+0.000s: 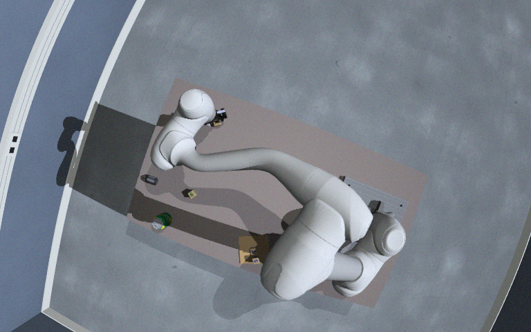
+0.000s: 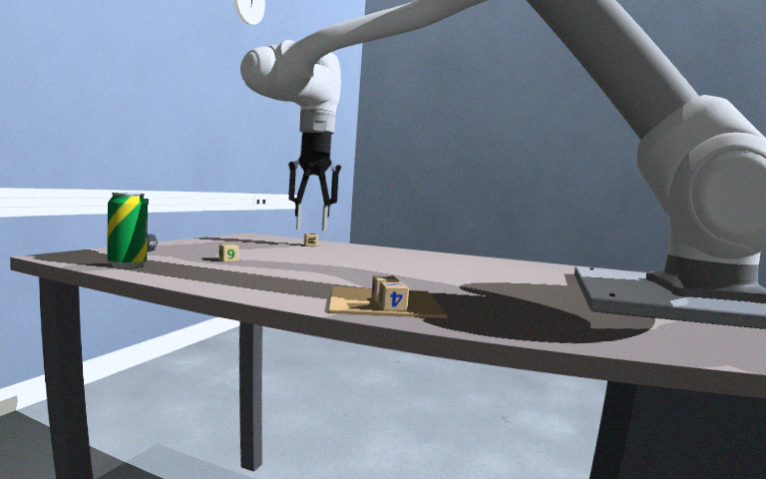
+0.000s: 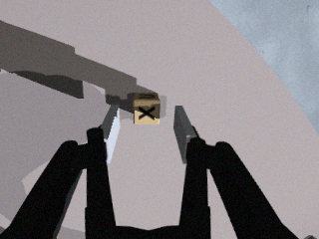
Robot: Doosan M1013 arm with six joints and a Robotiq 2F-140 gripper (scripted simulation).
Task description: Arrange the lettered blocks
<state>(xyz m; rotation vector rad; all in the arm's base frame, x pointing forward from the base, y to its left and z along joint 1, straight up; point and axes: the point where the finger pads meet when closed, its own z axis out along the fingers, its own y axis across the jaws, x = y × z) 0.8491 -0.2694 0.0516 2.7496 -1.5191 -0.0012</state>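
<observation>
Now: the wooden block 330 mm behind my hand, 520 mm to the left of it and 50 mm below it. Also, from my hand: yellow can (120 mm ahead, 510 mm to the left, 10 mm below); then tan mat (330 mm behind, 530 mm to the left, 70 mm below); then small dark object (250 mm ahead, 350 mm to the left, 50 mm below).
</observation>
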